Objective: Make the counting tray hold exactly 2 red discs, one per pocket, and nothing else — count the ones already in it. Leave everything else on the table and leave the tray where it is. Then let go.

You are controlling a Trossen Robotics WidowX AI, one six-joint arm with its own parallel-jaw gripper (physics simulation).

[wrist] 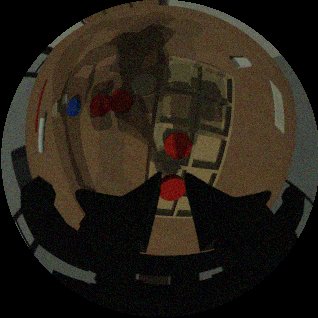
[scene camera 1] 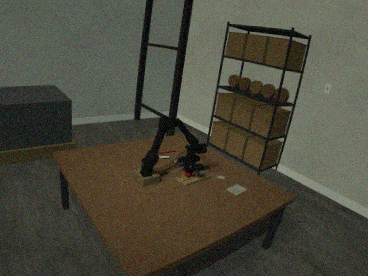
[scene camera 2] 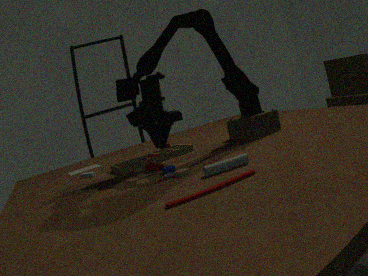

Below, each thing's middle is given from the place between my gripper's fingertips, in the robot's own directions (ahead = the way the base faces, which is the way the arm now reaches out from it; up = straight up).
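Scene:
Wooden counting tray (scene camera 2: 164,154): my hand is 20 mm above it, 30 mm short of it and 20 mm to the left of it.

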